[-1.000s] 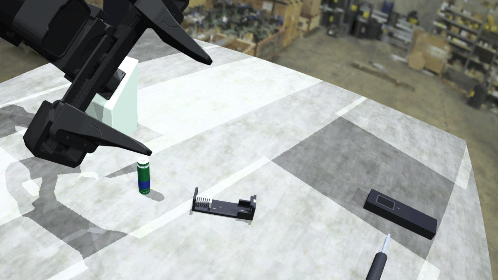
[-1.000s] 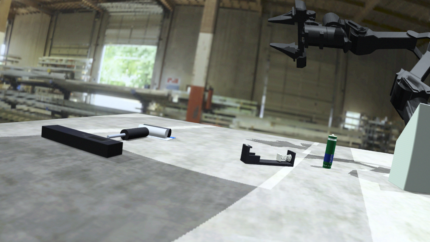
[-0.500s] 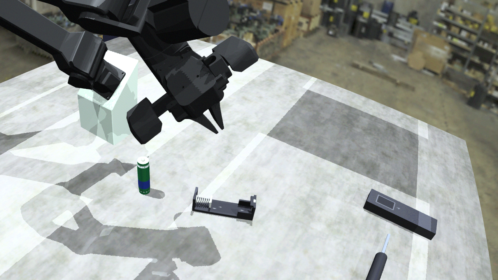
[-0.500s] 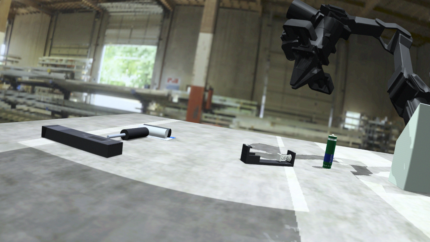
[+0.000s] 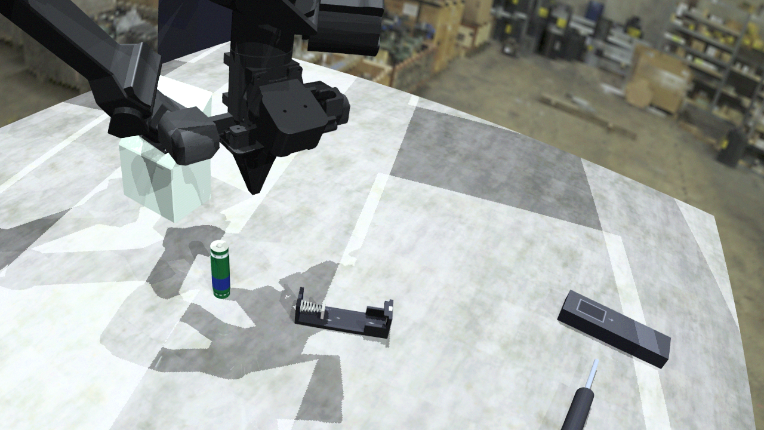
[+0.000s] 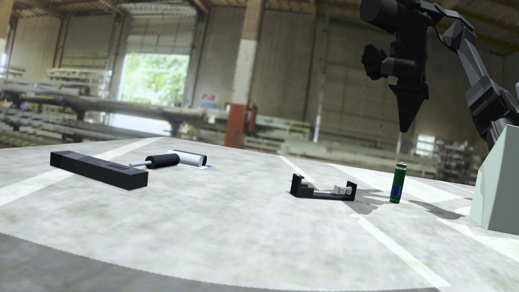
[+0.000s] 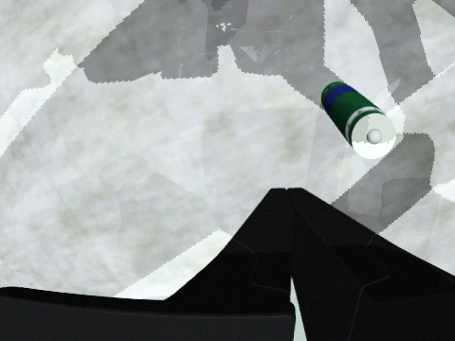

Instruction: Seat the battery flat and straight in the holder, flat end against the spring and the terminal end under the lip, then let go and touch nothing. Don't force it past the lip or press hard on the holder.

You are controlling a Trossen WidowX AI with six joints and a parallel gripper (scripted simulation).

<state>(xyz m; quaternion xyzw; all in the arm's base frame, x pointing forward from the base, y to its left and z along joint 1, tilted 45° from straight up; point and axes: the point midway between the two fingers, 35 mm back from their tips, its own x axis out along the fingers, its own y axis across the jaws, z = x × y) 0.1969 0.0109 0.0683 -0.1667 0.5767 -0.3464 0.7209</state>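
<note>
Now: the battery 90 mm below my gripper tip, 40 mm to the right of it and 10 mm behind it. The rest, counted from my gripper tip: black-handled tool (390 mm ahead, 110 mm below, 70 mm to the left); long black box (410 mm ahead, 210 mm to the left, 110 mm below).
</note>
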